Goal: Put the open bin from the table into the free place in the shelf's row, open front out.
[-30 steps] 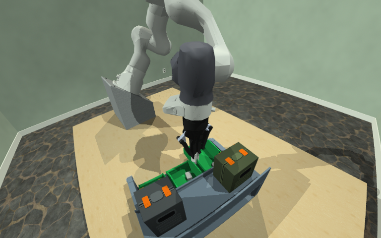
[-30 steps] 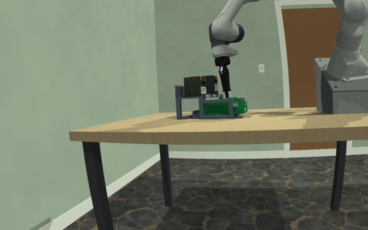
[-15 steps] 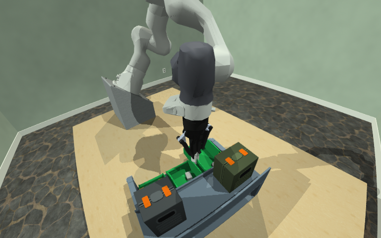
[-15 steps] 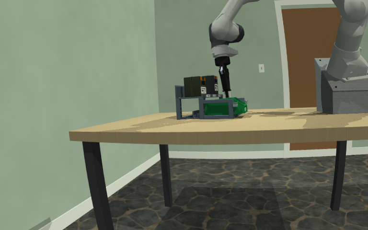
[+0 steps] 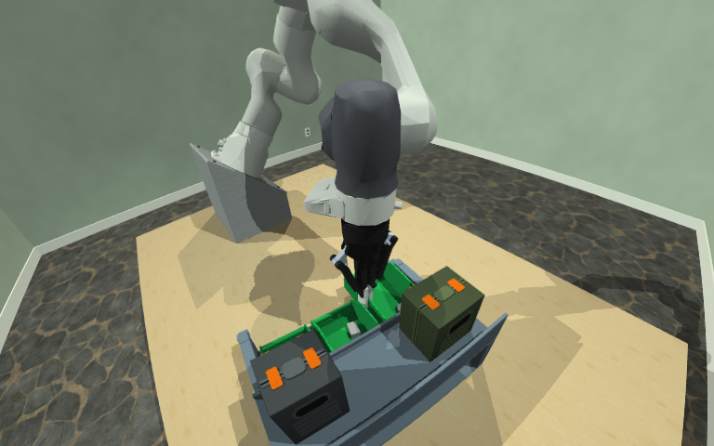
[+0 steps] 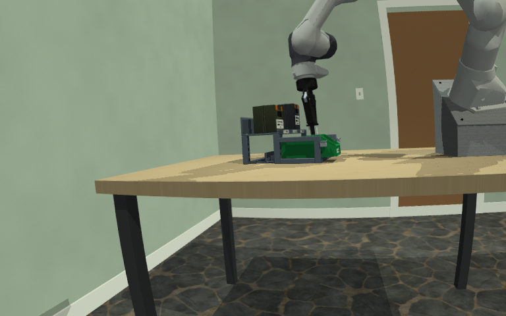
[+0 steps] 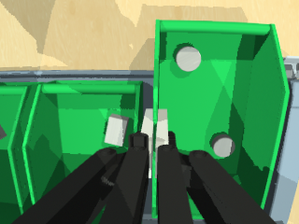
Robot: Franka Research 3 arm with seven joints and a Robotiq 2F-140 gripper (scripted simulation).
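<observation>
The shelf floor is 8 cm to the right of my hand, 8 cm below it and 8 cm ahead of it. The rest, counted from my hand: shelf's upper board 15 cm ahead, 8 cm to the right, 1 cm above; olive case 15 cm ahead, 6 cm above, 3 cm to the left; dark grey box 20 cm to the right, 12 cm ahead, 8 cm above.
</observation>
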